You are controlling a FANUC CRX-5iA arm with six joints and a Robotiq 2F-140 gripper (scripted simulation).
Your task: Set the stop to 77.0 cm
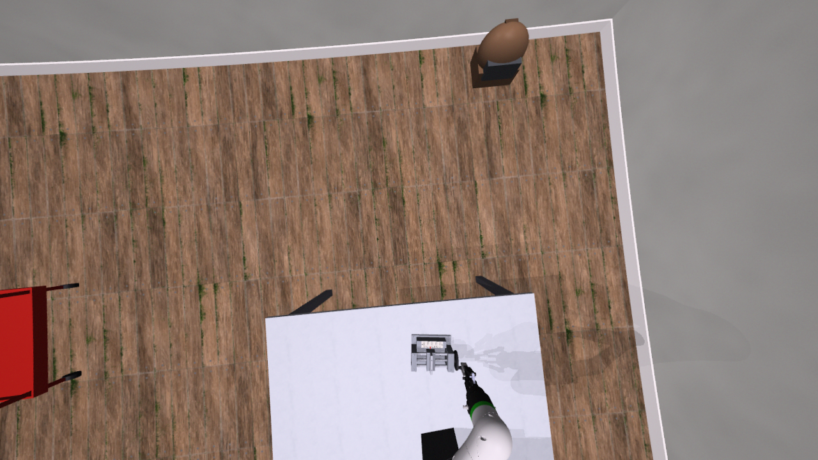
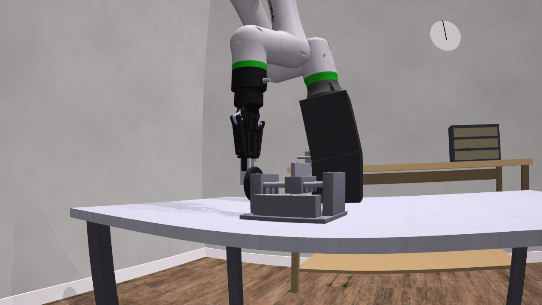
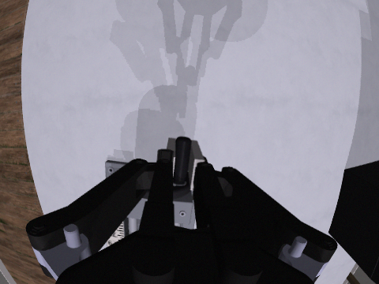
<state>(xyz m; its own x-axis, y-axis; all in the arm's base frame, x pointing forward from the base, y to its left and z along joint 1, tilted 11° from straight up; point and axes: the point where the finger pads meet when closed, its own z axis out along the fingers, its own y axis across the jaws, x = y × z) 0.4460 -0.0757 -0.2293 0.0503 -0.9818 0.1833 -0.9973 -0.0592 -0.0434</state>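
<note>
My hand is 20 mm to the right of the handwheel, 20 mm above it and 10 mm short of it. Also, from my hand: crank handle 20 mm below; then stop carriage 160 mm to the left, 30 mm ahead, 20 mm below.
</note>
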